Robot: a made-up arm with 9 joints. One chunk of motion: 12 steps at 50 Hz.
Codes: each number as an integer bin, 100 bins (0 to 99) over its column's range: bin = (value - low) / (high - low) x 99, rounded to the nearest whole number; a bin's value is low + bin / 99 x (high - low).
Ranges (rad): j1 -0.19..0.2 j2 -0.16..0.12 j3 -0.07..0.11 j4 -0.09..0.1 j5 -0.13..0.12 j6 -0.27..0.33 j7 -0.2..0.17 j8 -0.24..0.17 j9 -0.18..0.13
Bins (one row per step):
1: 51 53 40 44 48 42 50 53 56
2: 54 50 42 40 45 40 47 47 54
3: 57 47 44 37 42 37 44 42 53
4: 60 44 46 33 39 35 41 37 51
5: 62 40 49 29 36 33 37 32 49
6: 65 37 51 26 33 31 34 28 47
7: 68 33 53 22 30 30 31 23 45
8: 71 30 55 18 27 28 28 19 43
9: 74 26 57 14 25 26 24 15 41
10: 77 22 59 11 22 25 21 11 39
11: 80 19 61 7 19 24 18 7 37
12: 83 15 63 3 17 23 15 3 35
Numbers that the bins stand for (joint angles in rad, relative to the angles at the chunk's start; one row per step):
1: 0.0109 -0.0101 0.0027 -0.0056 -0.0088 -0.0155 -0.0131 -0.0205 -0.0046
2: 0.0227 -0.0186 0.0064 -0.0132 -0.0164 -0.0276 -0.0243 -0.0454 -0.0109
3: 0.0345 -0.0271 0.0100 -0.0190 -0.0239 -0.0458 -0.0356 -0.0661 -0.0140
4: 0.0464 -0.0356 0.0136 -0.0267 -0.0315 -0.0579 -0.0468 -0.0868 -0.0203
5: 0.0542 -0.0469 0.0191 -0.0343 -0.0391 -0.0700 -0.0617 -0.1075 -0.0266
6: 0.0661 -0.0554 0.0227 -0.0401 -0.0467 -0.0821 -0.0729 -0.1240 -0.0328
7: 0.0779 -0.0667 0.0264 -0.0478 -0.0542 -0.0882 -0.0841 -0.1447 -0.0391
8: 0.0897 -0.0752 0.0300 -0.0555 -0.0618 -0.1003 -0.0954 -0.1613 -0.0454
9: 0.1015 -0.0865 0.0336 -0.0631 -0.0669 -0.1124 -0.1103 -0.1779 -0.0516
10: 0.1133 -0.0978 0.0373 -0.0689 -0.0744 -0.1185 -0.1215 -0.1944 -0.0579
11: 0.1252 -0.1063 0.0409 -0.0766 -0.0820 -0.1245 -0.1327 -0.2110 -0.0641
12: 0.1370 -0.1176 0.0445 -0.0842 -0.0871 -0.1306 -0.1439 -0.2276 -0.0704

